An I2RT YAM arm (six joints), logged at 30 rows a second.
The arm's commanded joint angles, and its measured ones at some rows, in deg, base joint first. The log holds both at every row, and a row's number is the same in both.
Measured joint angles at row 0: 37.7 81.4 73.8 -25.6 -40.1 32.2
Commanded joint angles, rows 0 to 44: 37.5 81.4 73.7 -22.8 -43.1 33.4; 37.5 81.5 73.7 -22.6 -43.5 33.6; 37.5 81.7 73.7 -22.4 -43.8 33.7; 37.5 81.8 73.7 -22.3 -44.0 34.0; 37.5 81.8 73.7 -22.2 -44.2 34.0; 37.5 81.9 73.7 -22.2 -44.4 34.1; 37.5 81.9 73.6 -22.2 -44.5 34.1; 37.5 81.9 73.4 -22.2 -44.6 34.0; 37.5 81.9 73.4 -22.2 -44.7 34.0; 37.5 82.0 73.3 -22.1 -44.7 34.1; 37.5 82.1 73.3 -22.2 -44.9 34.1; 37.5 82.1 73.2 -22.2 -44.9 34.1; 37.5 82.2 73.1 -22.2 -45.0 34.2; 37.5 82.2 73.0 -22.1 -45.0 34.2; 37.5 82.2 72.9 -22.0 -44.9 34.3; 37.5 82.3 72.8 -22.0 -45.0 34.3; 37.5 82.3 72.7 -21.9 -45.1 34.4; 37.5 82.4 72.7 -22.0 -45.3 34.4; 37.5 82.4 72.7 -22.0 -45.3 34.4; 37.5 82.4 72.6 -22.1 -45.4 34.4; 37.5 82.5 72.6 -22.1 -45.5 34.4; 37.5 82.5 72.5 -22.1 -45.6 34.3; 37.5 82.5 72.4 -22.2 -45.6 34.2; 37.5 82.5 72.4 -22.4 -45.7 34.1; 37.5 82.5 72.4 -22.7 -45.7 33.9; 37.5 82.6 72.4 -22.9 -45.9 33.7; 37.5 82.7 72.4 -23.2 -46.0 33.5; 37.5 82.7 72.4 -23.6 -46.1 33.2; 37.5 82.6 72.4 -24.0 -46.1 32.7; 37.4 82.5 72.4 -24.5 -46.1 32.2; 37.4 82.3 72.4 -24.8 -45.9 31.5; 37.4 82.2 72.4 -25.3 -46.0 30.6; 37.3 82.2 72.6 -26.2 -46.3 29.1; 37.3 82.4 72.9 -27.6 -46.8 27.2; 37.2 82.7 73.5 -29.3 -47.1 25.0; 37.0 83.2 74.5 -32.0 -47.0 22.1; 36.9 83.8 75.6 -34.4 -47.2 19.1; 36.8 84.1 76.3 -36.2 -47.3 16.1; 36.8 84.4 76.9 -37.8 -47.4 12.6; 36.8 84.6 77.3 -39.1 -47.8 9.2; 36.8 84.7 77.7 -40.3 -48.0 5.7; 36.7 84.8 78.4 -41.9 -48.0 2.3; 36.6 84.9 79.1 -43.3 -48.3 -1.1; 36.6 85.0 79.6 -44.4 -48.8 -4.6; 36.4 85.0 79.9 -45.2 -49.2 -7.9
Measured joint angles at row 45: 36.8 84.8 78.4 -35.4 -47.5 8.2
